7 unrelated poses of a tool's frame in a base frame.
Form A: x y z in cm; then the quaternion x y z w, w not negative.
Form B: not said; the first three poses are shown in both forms.
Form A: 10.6, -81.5, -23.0, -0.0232, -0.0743, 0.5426, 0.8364
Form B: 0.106, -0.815, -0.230, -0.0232, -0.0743, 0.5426, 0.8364
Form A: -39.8, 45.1, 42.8, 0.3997, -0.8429, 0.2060, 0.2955
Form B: -0.398, 0.451, 0.428, 0.3997, -0.8429, 0.2060, 0.2955
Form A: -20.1, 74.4, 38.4, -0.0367, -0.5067, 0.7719, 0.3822
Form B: -0.201, 0.744, 0.384, -0.0367, -0.5067, 0.7719, 0.3822
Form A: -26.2, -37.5, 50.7, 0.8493, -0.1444, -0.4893, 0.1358
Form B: -0.262, -0.375, 0.507, 0.8493, -0.1444, -0.4893, 0.1358
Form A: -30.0, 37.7, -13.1, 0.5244, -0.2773, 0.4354, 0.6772
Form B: -0.300, 0.377, -0.131, 0.5244, -0.2773, 0.4354, 0.6772
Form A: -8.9, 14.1, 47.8, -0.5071, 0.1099, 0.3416, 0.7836
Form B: -0.089, 0.141, 0.478, -0.5071, 0.1099, 0.3416, 0.7836
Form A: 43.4, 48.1, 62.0, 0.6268, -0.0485, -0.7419, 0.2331
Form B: 0.434, 0.481, 0.620, 0.6268, -0.0485, -0.7419, 0.2331
